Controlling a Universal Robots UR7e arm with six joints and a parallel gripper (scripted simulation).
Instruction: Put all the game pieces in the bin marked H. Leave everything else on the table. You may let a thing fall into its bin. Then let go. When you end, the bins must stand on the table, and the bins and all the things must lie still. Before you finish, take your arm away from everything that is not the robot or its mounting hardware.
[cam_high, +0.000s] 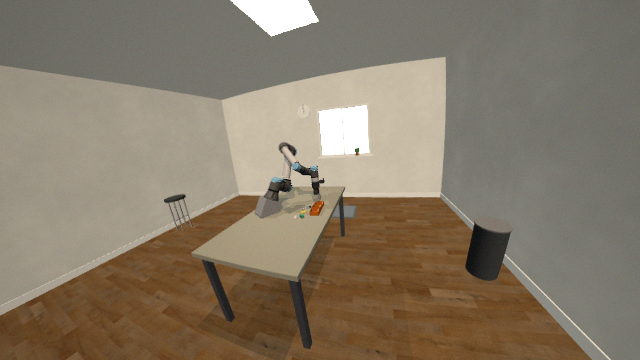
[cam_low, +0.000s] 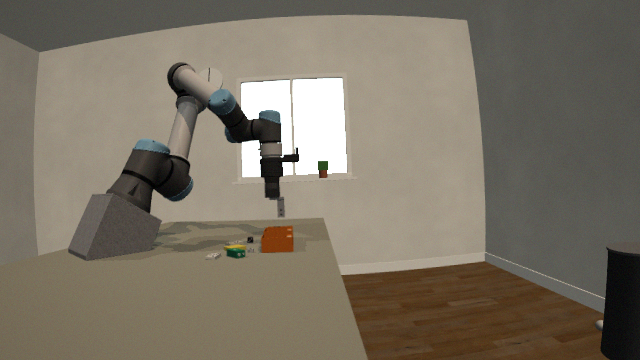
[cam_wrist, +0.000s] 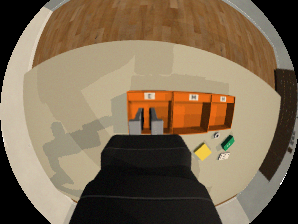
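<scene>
Right now my hand is 9 cm past the dark piece, 8 cm above it and 5 cm to the left of it. The rest, counted from my hand: yellow flat piece (18 cm to the right, 10 cm behind, 9 cm below); then orange bin (9 cm to the right, 7 cm below, 1 cm ahead); then grey thing (21 cm to the right, 9 cm below, 4 cm behind).
</scene>
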